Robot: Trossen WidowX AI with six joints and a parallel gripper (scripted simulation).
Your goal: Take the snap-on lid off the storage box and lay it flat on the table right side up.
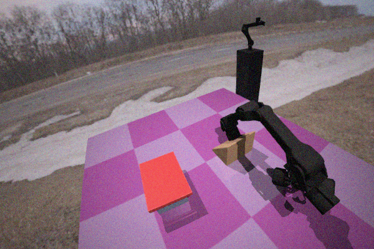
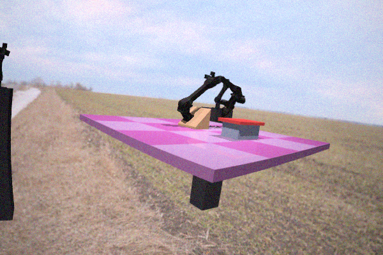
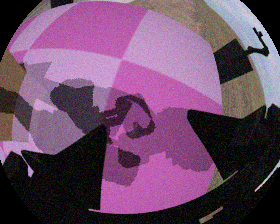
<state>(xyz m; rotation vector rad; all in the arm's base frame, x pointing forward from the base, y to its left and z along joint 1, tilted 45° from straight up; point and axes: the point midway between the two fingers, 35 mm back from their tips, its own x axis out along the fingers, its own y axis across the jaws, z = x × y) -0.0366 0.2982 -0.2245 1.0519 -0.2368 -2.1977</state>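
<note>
Now: gripper tip 470 mm short of the red lid, 280 mm to the left of it and 10 mm below it. Also, from my gripper tip: grey storage box: 470 mm ahead, 280 mm to the right, 30 mm below.
</note>
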